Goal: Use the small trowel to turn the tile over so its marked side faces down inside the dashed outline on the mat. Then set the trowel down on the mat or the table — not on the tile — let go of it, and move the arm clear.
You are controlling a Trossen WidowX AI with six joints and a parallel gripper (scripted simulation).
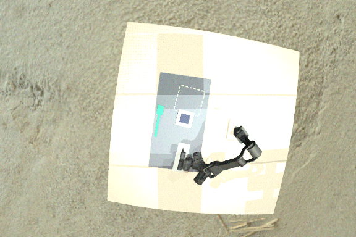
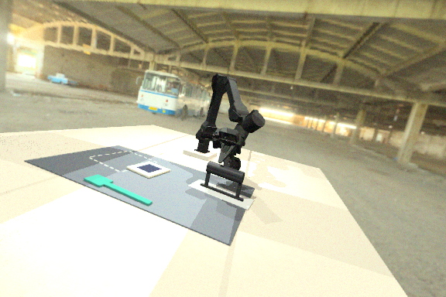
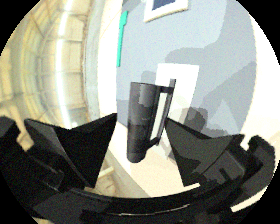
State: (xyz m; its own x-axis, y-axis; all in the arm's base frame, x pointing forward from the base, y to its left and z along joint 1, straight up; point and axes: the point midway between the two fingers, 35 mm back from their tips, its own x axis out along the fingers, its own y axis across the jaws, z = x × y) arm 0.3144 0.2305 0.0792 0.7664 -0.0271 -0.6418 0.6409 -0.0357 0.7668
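Right now the grey mat is 210 mm to the right of my gripper tip, 90 mm below it and 60 mm ahead of it. Also, from my gripper tip: cream tile 250 mm to the right, 70 mm below, 30 mm ahead; then green trowel 220 mm to the right, 200 mm ahead, 70 mm below.
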